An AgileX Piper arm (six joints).
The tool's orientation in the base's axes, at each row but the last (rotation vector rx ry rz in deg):
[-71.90 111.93 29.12]
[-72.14 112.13 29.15]
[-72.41 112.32 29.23]
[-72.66 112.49 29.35]
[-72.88 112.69 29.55]
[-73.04 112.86 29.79]
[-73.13 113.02 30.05]
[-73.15 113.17 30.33]
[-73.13 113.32 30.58]
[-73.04 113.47 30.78]
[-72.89 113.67 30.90]
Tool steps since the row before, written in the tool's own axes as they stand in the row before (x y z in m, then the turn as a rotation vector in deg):
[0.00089 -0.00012 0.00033 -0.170 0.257 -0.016]
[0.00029 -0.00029 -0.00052 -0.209 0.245 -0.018]
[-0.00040 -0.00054 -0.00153 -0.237 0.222 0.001]
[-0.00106 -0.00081 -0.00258 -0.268 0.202 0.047]
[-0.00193 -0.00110 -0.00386 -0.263 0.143 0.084]
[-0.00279 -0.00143 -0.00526 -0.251 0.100 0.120]
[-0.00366 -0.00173 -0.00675 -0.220 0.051 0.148]
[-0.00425 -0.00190 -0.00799 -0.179 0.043 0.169]
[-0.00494 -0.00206 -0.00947 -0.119 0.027 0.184]
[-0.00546 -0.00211 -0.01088 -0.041 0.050 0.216]
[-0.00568 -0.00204 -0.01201 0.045 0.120 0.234]
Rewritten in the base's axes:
[0.00002 -0.00037 -0.00088 -0.195 0.205 0.124]
[0.00000 -0.00065 0.00013 -0.175 0.221 0.156]
[0.00002 -0.00101 0.00133 -0.141 0.241 0.166]
[0.00005 -0.00142 0.00253 -0.099 0.282 0.160]
[0.00009 -0.00186 0.00404 -0.034 0.278 0.135]
[0.00014 -0.00241 0.00563 0.015 0.276 0.105]
[0.00014 -0.00300 0.00728 0.061 0.255 0.065]
[0.00005 -0.00355 0.00854 0.065 0.240 0.021]
[-0.00009 -0.00419 0.01004 0.069 0.207 -0.033]
[-0.00036 -0.00486 0.01135 0.039 0.191 -0.114]
[-0.00071 -0.00545 0.01226 -0.041 0.181 -0.192]

